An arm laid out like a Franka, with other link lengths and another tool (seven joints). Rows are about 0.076 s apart.
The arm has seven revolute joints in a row. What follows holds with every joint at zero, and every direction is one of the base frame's.
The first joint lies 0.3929 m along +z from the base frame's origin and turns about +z.
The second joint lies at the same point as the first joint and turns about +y.
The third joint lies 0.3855 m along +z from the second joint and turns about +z.
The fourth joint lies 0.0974 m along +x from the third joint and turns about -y.
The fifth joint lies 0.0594 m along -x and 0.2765 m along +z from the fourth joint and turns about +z.
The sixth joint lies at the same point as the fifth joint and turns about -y.
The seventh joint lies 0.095 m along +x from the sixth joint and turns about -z.
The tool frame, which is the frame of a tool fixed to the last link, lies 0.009 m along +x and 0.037 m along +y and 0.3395 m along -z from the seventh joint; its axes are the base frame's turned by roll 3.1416, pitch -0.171 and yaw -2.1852 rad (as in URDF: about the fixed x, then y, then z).
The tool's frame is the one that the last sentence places.
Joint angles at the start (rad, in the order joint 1, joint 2, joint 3, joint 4, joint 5, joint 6, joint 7):
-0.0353 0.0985 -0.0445 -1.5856 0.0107 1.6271 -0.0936
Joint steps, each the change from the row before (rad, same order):
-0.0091 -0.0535 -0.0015 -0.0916 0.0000 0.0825 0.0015
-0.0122 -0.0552 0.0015 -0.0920 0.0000 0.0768 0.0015
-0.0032 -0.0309 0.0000 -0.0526 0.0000 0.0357 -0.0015
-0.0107 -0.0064 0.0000 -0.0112 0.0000 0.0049 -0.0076
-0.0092 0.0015 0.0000 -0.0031 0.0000 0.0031 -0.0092
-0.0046 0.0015 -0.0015 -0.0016 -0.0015 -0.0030 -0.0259
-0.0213 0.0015 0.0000 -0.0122 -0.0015 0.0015 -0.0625
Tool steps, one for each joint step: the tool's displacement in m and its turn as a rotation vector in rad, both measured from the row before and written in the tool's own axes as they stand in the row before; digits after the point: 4 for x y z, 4 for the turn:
0.0065 0.0004 0.0014 0.0345 -0.0244 0.0187
0.0079 0.0030 0.0019 0.0309 -0.0221 0.0182
0.0047 0.0054 0.0024 0.0110 -0.0080 0.0039
0.0054 -0.0005 0.0016 -0.0003 0.0000 0.0031
0.0035 -0.0022 0.0022 -0.0010 0.0011 -0.0001
0.0036 0.0004 0.0023 -0.0010 0.0043 -0.0206
0.0106 0.0000 0.0070 -0.0027 0.0071 -0.0426

